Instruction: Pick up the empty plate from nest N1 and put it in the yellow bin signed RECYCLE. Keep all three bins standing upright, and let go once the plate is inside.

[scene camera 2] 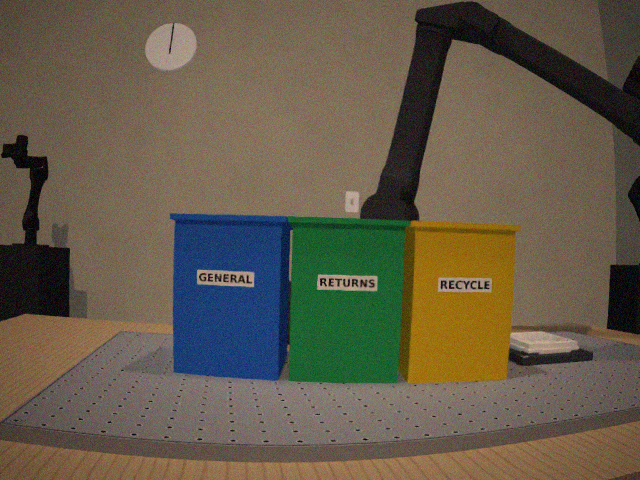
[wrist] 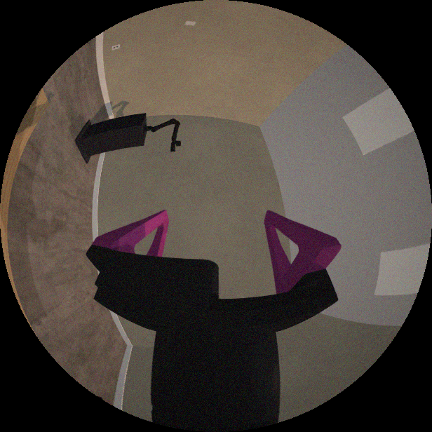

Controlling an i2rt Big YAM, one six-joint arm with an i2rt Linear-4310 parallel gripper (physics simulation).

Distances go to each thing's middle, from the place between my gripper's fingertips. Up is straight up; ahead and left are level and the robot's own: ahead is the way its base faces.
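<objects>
Counting from my hand, I find the white plate (scene camera 2: 531,342) 360 mm to the right, 120 mm ahead and 450 mm below. The dark nest (scene camera 2: 515,356) is far to the right of my hand, a fair way ahead of it and far below it. From my hand again, the yellow bin (scene camera 2: 458,278) is 520 mm to the right, 210 mm ahead and 380 mm below, while the green returns bin (scene camera 2: 347,274) is 660 mm to the right, 210 mm ahead and 380 mm below. Going by their middles, the green returns bin is the farthest from my hand of the things named here.
</objects>
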